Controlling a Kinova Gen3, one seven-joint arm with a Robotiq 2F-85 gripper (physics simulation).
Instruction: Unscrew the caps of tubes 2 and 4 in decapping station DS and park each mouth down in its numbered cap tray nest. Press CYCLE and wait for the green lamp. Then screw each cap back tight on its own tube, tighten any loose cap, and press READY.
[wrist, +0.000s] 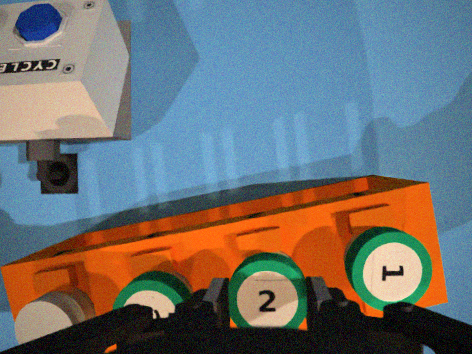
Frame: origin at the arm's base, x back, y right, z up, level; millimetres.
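Where they show: gripper, fingertip midpoint: (267, 300).
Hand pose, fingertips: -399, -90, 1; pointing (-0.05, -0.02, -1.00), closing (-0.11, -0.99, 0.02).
After its pixels a point has its place, as x, y, z.
The orange station block (320, 220) @(-371, -119, -21) crosses the lower part of the wrist view at a tilt. My gripper (267, 300) @(-399, -90, 1) is shut on the green-rimmed cap 2 (267, 300) @(-396, -90, 8), one finger on each side; the cap sits upright in its row position at the block. The green cap 1 (392, 272) @(-392, -142, 5) is on the right. The green cap 3 (150, 301) @(-392, -41, 5) is left of the gripper, its number partly hidden by the gripper's linkage. At the far left a pale, whitish round top (42, 322) @(-399, 13, 3) without a green rim stands in the fourth position. The blue CYCLE button (39, 22) @(-244, 18, -44) is at top left.
The grey CYCLE box (102, 65) @(-270, -10, -62) stands beyond the block at upper left. A dark square fitting with a round hole (59, 174) @(-329, 52, -110) is at its near side. The blue surface (280, 60) @(-271, -119, -116) has shadows and pale streaks behind the block. The cap tray and READY do not show.
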